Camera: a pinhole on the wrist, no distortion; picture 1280 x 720 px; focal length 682.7 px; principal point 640.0 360.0 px. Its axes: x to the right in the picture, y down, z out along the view. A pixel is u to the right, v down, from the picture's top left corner.
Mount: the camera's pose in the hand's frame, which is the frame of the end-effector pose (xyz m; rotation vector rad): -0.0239 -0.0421 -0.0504 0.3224 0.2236 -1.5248
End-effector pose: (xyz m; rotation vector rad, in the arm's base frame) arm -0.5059 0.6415 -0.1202 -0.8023 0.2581 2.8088
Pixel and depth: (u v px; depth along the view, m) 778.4 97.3 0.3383
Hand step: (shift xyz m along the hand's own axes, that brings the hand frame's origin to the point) -0.1704 -0.2246 0.2347
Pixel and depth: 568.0 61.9 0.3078
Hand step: -0.1768 -0.1194 0.2403
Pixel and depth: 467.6 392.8 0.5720
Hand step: -0.0346 -0.1021 0.5370
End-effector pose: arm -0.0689 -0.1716 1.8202 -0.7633 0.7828 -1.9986
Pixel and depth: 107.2 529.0 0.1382
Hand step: -0.0018 0.0124 0.1183
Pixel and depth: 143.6 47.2 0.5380
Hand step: -0.3155 0.1368 0.5710
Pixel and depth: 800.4 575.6 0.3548
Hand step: 0.0709 -0.2402 0.2613
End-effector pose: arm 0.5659 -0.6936 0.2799 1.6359 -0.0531 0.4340
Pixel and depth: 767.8 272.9 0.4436
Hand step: -0.1025 -0.2731 0.3335
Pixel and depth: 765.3 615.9 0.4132
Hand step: 0.1100 -0.2524 0.3215
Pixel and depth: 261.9 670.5 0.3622
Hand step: 0.1121 0.0249 0.3686
